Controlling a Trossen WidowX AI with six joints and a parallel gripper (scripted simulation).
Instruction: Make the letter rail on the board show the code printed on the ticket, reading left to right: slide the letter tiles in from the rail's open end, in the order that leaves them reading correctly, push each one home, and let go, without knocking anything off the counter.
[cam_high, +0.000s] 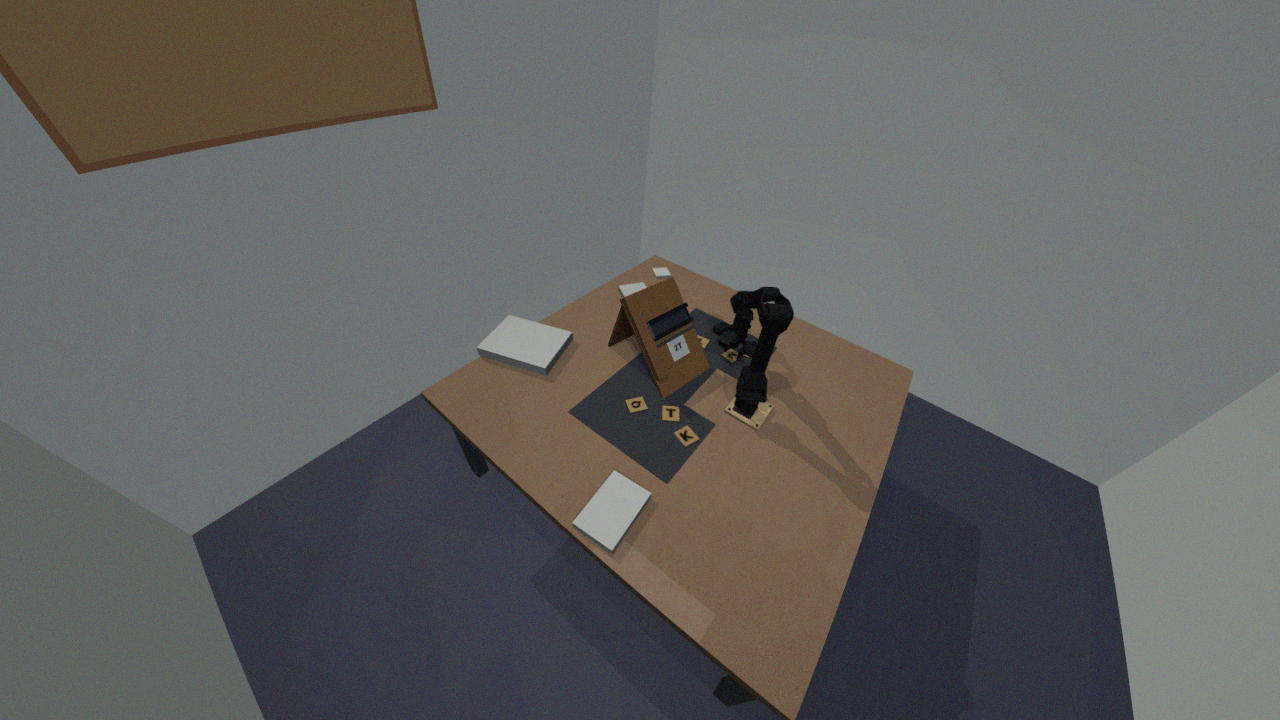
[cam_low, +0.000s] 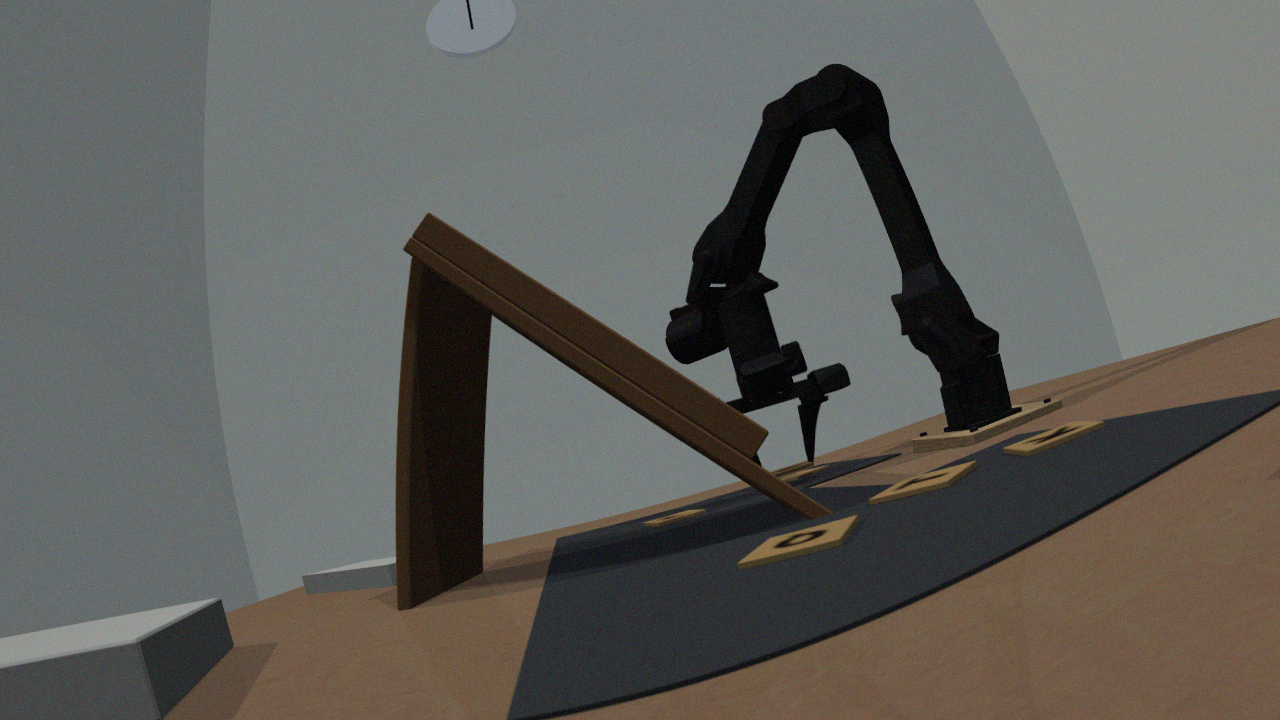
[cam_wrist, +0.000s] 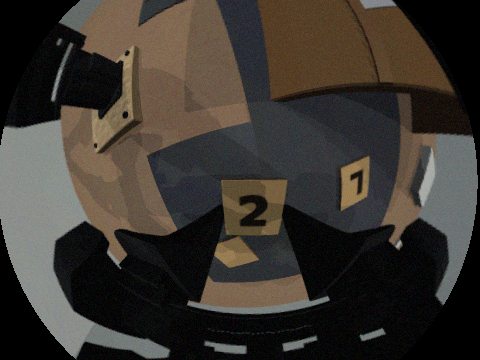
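My gripper tip is 17 cm to the right of the white ticket, 14 cm short of it and 8 cm below it. Round my gripper tip: tile marked T: 37 cm to the left, 4 cm ahead, 1 cm below; tile marked 2: right at my gripper tip; dark mat: 19 cm to the left, 5 cm ahead, 2 cm below.
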